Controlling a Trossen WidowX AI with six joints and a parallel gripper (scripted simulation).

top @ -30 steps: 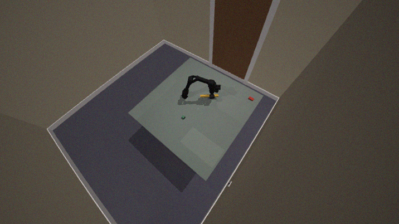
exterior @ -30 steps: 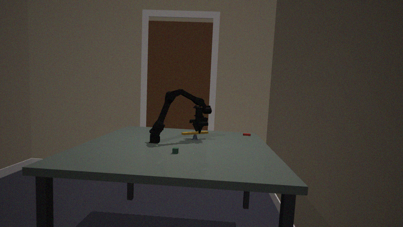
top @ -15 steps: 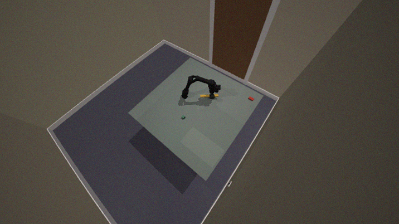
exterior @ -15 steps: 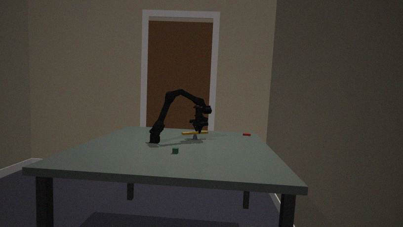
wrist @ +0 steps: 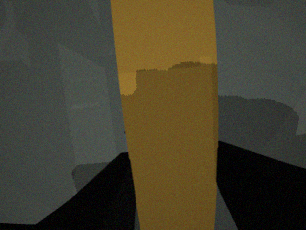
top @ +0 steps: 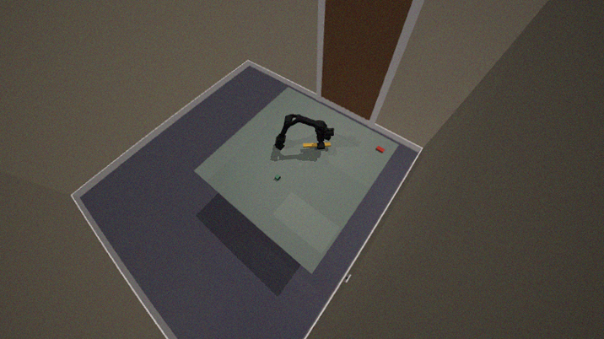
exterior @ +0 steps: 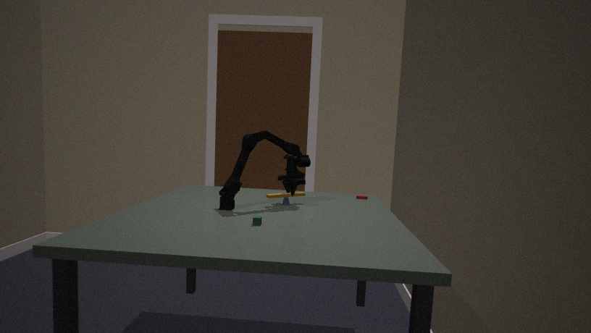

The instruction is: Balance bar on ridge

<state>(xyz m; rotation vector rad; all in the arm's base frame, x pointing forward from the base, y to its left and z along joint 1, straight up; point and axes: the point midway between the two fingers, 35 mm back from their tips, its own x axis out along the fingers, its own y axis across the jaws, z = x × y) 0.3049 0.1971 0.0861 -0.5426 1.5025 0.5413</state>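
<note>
My gripper tip is now 20 mm to the left of the yellow bar and 20 mm past it. The rest, counted from my gripper tip: green cube: 450 mm to the right, 110 mm behind, 40 mm below; flat red block: 440 mm ahead, 300 mm to the left, 40 mm below.
</note>
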